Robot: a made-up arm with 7 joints. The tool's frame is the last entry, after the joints. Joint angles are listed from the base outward.
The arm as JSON. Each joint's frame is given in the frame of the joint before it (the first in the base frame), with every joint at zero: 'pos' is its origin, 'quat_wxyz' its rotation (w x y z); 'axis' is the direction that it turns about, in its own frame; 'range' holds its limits. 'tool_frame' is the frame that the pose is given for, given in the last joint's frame.
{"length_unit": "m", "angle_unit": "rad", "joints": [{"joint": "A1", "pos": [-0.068, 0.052, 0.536], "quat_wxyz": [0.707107, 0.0, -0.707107, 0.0], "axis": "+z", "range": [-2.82, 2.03]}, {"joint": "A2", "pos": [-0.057, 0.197, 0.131], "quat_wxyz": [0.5, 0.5, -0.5, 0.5], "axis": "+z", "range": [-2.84, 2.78]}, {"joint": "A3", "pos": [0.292, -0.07, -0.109], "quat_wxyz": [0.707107, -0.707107, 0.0, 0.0], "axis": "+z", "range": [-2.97, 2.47]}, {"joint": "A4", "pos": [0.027, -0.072, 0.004], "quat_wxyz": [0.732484, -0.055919, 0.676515, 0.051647], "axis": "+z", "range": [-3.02, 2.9]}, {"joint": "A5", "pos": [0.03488, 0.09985, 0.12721], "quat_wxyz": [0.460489, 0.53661, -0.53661, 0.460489], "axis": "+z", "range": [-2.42, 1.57]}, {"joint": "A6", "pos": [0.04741, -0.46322, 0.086], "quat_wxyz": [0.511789, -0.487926, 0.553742, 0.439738], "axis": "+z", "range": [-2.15, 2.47]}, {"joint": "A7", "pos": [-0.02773, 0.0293, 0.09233], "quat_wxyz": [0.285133, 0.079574, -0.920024, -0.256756], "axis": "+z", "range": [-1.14, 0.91]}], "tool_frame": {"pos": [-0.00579, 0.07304, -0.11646], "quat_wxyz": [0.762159, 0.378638, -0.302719, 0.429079]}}
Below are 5 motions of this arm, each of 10 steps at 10 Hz.
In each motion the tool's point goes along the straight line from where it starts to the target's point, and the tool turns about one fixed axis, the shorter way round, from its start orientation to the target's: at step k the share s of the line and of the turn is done. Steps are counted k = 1, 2, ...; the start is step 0. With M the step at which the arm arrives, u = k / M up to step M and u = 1 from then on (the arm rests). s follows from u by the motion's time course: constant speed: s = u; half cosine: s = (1 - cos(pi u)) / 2; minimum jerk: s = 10 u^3 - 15 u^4 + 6 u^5.
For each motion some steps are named. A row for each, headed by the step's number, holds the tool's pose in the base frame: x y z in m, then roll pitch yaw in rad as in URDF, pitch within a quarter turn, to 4 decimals.
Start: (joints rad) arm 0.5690 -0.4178 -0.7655 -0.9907 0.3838 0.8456 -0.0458
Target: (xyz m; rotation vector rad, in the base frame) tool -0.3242 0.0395 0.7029 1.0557 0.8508 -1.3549
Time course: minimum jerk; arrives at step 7
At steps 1, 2, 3, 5, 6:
1: -0.4221 0.1286 0.7895 -0.0626 0.5601 -1.6897
2: -0.4099 0.1175 0.7787 -0.0438 0.6442 -1.6760
3: -0.3875 0.0971 0.7589 -0.0012 0.7981 -1.6421
5: -0.3387 0.0527 0.7157 0.1773 1.1269 -1.4811
6: -0.3265 0.0416 0.7050 0.2671 1.2049 -1.3954

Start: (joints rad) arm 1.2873 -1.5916 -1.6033 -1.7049 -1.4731 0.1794 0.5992
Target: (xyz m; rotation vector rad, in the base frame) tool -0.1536 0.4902 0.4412 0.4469 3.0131 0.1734
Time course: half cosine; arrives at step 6
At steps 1, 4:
1: -0.0033 0.2250 0.1759 -2.5040 0.0790 2.1748
4: -0.1133 0.4192 0.3701 -3.0651 0.0236 2.6661

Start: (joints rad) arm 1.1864 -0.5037 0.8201 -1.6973 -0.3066 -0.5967 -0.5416
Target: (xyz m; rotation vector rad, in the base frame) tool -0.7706 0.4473 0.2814 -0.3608 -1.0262 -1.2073
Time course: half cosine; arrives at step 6
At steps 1, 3, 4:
1: -0.7453 0.4369 0.4590 0.6501 -0.3053 -1.1429
3: -0.7570 0.4417 0.3766 0.5380 -0.5896 -1.3364
4: -0.7638 0.4445 0.3290 0.4959 -0.7608 -1.4493

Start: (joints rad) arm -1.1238 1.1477 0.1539 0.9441 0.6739 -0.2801 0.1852
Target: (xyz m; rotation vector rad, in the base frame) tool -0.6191 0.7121 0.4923 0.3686 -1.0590 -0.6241
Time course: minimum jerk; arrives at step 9
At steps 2, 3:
2: -0.5485 0.7683 0.7666 1.4915 -0.3897 -1.8850
3: -0.5587 0.7602 0.7269 1.4366 -0.4647 -1.7966

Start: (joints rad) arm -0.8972 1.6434 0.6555 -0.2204 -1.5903 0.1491 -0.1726
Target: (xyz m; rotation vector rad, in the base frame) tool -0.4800 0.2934 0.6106 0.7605 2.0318 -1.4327
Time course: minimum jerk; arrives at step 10
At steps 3, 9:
3: -0.3647 0.4024 0.5535 1.8956 1.1604 0.0113
9: -0.4788 0.2945 0.6100 -1.9945 0.7902 2.9374

